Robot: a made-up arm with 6 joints. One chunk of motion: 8 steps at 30 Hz.
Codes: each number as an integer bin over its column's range. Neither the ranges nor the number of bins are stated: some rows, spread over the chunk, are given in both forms.
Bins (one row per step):
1: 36 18 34 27 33 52
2: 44 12 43 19 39 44
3: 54 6 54 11 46 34
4: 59 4 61 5 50 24
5: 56 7 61 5 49 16
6: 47 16 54 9 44 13
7: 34 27 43 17 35 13
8: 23 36 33 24 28 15
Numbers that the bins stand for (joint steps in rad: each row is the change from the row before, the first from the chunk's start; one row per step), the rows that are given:
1: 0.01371 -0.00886 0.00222 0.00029 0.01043 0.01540
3: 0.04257 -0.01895 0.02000 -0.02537 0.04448 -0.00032
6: 0.03135 -0.01054 0.02000 -0.02857 0.03924 -0.01865
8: -0.00713 0.00629 0.00133 -0.00452 -0.00267 -0.01690
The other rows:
2: 0.02654 -0.01390 0.01022 -0.01254 0.02614 0.00841
4: 0.05059 -0.02063 0.02622 -0.03498 0.05495 -0.00905
5: 0.04578 -0.01811 0.02622 -0.03498 0.05233 -0.01603
7: 0.01051 -0.00129 0.01022 -0.01575 0.01567 -0.01865

